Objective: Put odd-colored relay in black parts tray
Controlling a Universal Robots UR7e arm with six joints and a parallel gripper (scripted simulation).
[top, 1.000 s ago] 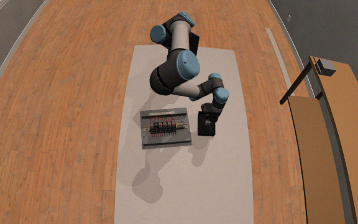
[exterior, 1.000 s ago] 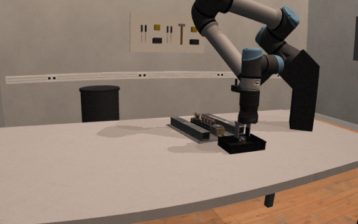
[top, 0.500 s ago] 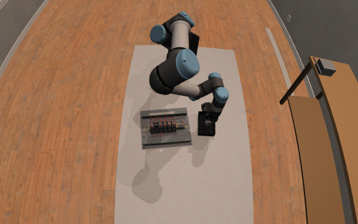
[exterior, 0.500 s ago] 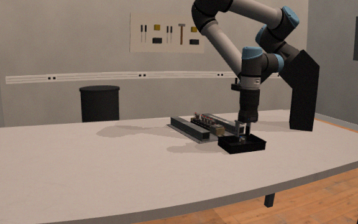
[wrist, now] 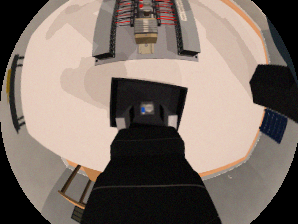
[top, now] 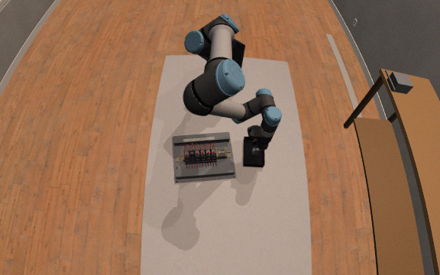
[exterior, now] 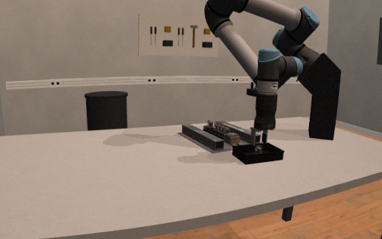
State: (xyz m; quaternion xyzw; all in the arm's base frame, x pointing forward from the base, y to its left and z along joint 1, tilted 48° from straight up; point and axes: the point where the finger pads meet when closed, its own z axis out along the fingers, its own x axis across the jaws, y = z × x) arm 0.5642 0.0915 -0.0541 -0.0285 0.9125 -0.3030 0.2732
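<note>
Right now my hand is 50 mm above the black parts tray. Round my hand: red-button relay 350 mm to the right, 50 mm behind, 20 mm below; then grey relay panel 270 mm to the right, 50 mm below, 40 mm behind.
</note>
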